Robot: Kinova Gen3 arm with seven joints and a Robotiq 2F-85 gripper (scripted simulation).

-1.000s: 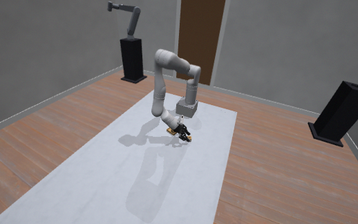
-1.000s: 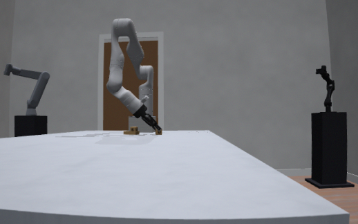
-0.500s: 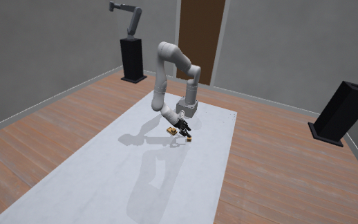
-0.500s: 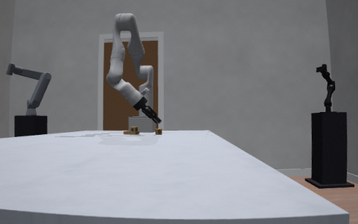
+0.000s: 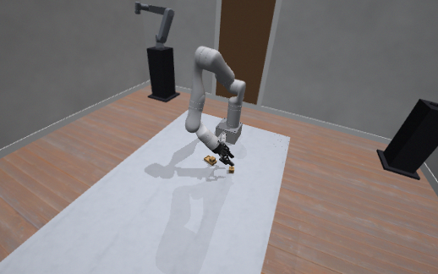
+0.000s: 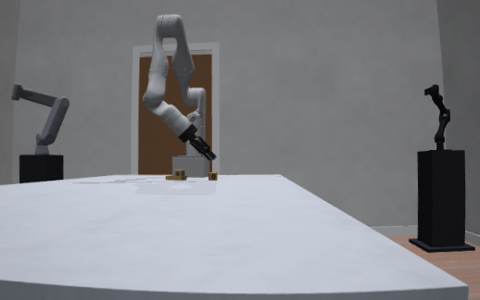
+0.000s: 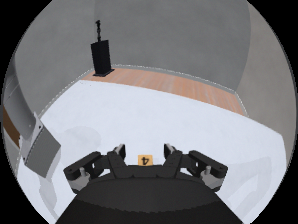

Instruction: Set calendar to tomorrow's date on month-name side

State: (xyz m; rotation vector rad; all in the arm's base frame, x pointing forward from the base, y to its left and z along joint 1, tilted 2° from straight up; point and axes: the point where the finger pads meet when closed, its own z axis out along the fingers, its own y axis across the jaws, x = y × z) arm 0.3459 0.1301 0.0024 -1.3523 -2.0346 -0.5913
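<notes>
Right now my hand is 8 cm above the wooden digit cube and 1 cm to the right of it. Round my hand: wooden calendar tray 14 cm to the right, 8 cm below, 2 cm behind.
</notes>
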